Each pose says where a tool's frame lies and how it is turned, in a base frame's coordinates. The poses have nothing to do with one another.
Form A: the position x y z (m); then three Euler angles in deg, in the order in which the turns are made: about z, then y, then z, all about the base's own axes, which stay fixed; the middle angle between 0 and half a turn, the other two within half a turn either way.
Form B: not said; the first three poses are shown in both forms.
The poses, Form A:
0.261 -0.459 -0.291 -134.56 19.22 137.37
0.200 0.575 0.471 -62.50 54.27 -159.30
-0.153 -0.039 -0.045 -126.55 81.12 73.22
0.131 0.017 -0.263 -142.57 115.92 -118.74
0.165 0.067 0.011 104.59 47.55 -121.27
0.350 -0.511 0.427 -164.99 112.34 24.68
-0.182 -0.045 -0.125 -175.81 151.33 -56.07
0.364 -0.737 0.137 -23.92 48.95 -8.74
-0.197 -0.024 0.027 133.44 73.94 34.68
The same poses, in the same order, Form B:
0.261 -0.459 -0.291 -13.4 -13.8 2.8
0.200 0.575 0.471 -51.4 -45.7 125.4
-0.153 -0.039 -0.045 -82.4 -14.4 -43.9
0.131 0.017 -0.263 26.0 -123.4 59.9
0.165 0.067 0.011 43.9 -18.6 -15.7
0.350 -0.511 0.427 -133.4 -11.3 -84.4
-0.182 -0.045 -0.125 141.2 -82.0 37.5
0.364 -0.737 0.137 -6.5 49.2 -30.6
-0.197 -0.024 0.027 78.1 67.0 136.0

